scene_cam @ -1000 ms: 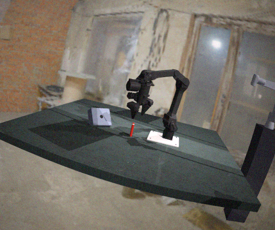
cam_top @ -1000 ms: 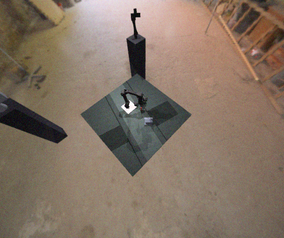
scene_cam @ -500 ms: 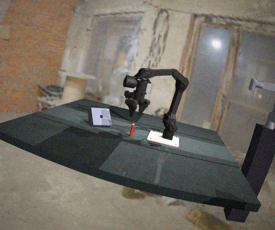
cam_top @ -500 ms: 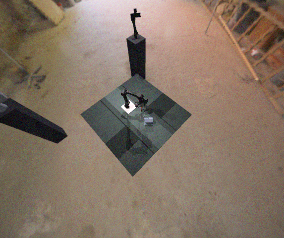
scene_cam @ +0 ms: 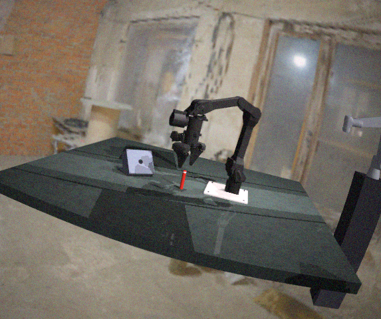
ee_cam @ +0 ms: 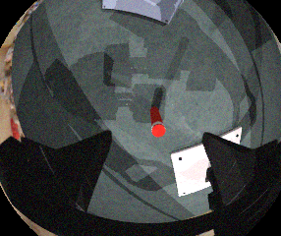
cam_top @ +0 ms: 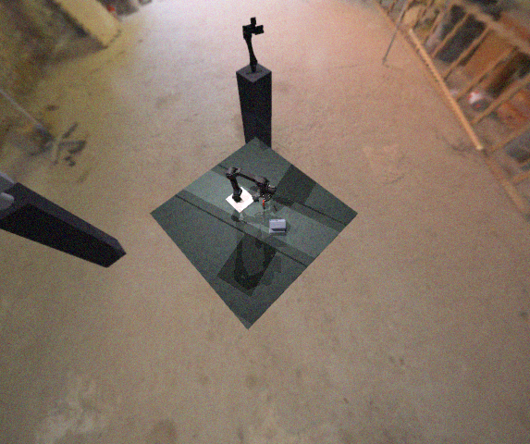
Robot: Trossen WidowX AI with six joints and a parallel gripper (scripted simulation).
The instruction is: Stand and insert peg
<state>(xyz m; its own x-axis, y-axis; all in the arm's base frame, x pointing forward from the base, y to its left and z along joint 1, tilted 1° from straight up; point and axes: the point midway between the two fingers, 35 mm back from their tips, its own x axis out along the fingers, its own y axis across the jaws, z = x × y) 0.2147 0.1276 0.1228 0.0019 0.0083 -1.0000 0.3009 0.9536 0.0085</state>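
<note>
The red peg lies 4 cm below my gripper tip. From my gripper tip the other things lie so: grey sloped panel 22 cm ahead, 5 cm to the right, 5 cm below.
</note>
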